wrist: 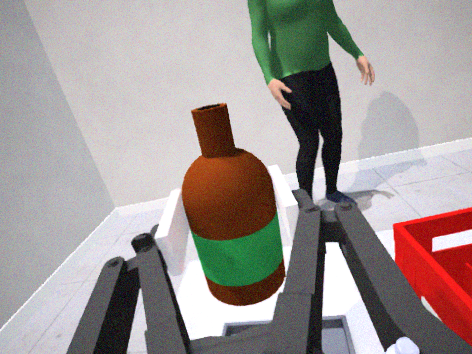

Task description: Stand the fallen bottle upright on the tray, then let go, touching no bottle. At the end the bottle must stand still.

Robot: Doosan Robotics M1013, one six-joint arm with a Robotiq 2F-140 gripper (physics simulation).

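Places are measured from the arm's base along level axes (x ahead, y left, z up), in metres.
Pixels of known places: gripper, fingertip midpoint: (pixel 228 193).
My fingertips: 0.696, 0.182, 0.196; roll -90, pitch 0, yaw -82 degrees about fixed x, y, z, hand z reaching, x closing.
Ahead of a thing's pixels: the offset from my fingertips to its top centre, as dx, dy, dz. "*": to the spot under its first point. Level surfaces: height alone.
A brown bottle {-0.007, -0.001, +0.074} (pixel 229 192) with a green label is between the white finger pads in the wrist view, neck up and leaning slightly to the left in the picture. My gripper (pixel 228 193) is shut on its body, one pad on each side. The bottle's whole base edge shows below the label. A grey tray {* +0.077, -0.075, -0.298} (pixel 334 337) shows in part at the bottom, nearer the camera than the bottle and partly hidden by the gripper's linkage. Whether the base touches anything cannot be told.
A red crate {* +0.043, -0.172, -0.148} (pixel 417 265) stands at the right on a white table {dz -0.303} (pixel 197 295). A small pale rounded object (pixel 404 346) shows at the bottom right edge. A person (pixel 312 95) in a green top and black trousers stands behind, near the wall.
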